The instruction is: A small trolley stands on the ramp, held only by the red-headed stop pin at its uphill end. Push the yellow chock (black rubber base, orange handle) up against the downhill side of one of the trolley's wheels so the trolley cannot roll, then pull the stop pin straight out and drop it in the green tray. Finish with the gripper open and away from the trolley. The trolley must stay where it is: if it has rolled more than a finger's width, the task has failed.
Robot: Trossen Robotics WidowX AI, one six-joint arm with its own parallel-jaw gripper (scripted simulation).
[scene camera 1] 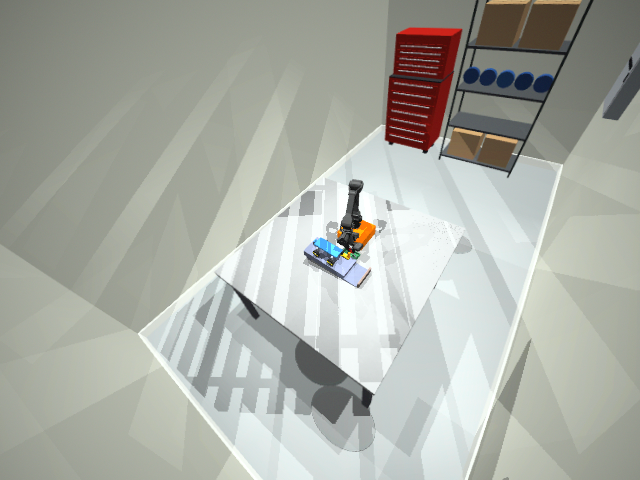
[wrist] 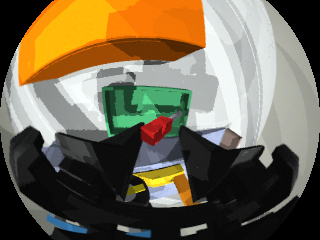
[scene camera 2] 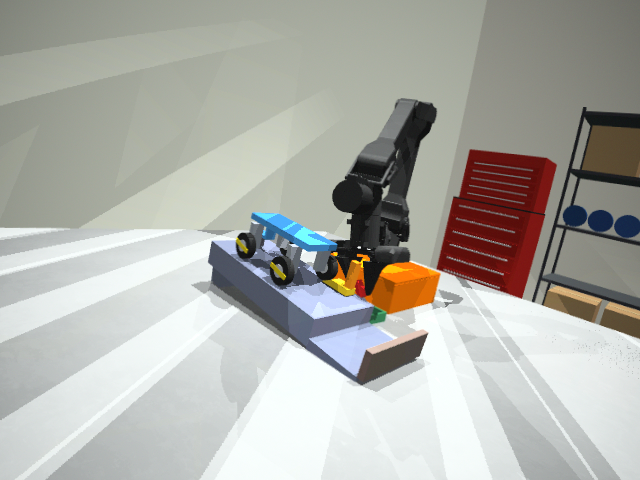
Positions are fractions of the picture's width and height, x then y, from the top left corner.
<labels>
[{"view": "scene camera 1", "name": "grey-blue ramp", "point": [0.53,0.56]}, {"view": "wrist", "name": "my gripper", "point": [0.51,0.53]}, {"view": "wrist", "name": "stop pin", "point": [0.47,0.56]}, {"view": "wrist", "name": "yellow chock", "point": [0.55,0.73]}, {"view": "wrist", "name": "grey-blue ramp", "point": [0.52,0.64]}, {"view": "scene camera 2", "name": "my gripper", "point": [0.56,0.61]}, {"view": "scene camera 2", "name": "trolley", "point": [0.46,0.49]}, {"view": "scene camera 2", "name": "brown stop board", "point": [0.59,0.75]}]
</labels>
